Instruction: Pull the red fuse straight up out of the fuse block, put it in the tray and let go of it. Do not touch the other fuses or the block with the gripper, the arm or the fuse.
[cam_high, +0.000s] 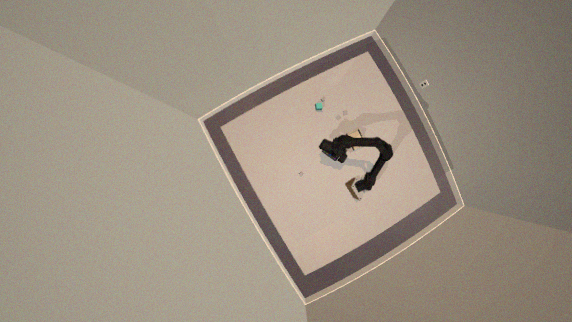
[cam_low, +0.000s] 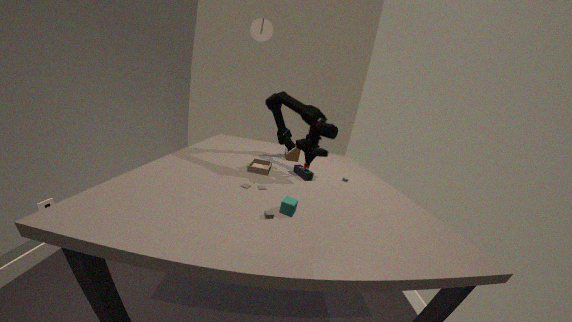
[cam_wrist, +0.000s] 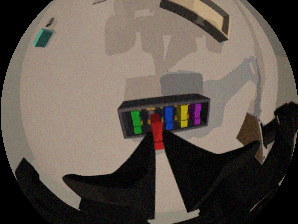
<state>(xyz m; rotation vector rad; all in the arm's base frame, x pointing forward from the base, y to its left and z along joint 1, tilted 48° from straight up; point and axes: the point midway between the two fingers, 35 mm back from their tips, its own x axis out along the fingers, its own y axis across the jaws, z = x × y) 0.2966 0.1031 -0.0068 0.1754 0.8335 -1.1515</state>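
Right now the tan tray is 230 mm to the right of my gripper tip and 70 mm below it. The rest, counted from my gripper tip: teal cube 320 mm ahead, 80 mm to the right, 50 mm below; then red fuse 10 mm below.
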